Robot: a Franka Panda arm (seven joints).
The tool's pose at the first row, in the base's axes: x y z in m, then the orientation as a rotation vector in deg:
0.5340 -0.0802 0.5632 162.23 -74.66 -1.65
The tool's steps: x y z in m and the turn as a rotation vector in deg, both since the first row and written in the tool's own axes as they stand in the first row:
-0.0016 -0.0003 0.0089 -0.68 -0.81 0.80
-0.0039 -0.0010 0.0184 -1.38 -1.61 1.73
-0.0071 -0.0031 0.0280 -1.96 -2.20 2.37
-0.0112 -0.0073 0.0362 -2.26 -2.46 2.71
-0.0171 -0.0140 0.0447 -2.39 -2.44 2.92
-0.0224 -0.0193 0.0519 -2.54 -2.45 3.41
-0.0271 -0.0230 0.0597 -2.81 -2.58 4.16
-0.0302 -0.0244 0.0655 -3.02 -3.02 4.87
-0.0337 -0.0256 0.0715 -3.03 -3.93 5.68
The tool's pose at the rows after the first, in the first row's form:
0.5329 -0.0789 0.5543 161.42 -75.67 -3.22
0.5317 -0.0769 0.5448 160.48 -76.85 -4.78
0.5310 -0.0732 0.5352 159.76 -77.61 -5.97
0.5313 -0.0675 0.5269 159.36 -78.01 -6.51
0.5323 -0.0588 0.5182 159.10 -78.24 -6.56
0.5327 -0.0514 0.5109 158.63 -78.86 -6.66
0.5322 -0.0455 0.5030 157.93 -79.80 -6.99
0.5311 -0.0423 0.4972 157.38 -80.77 -7.73
0.5296 -0.0390 0.4912 157.07 -82.04 -9.01

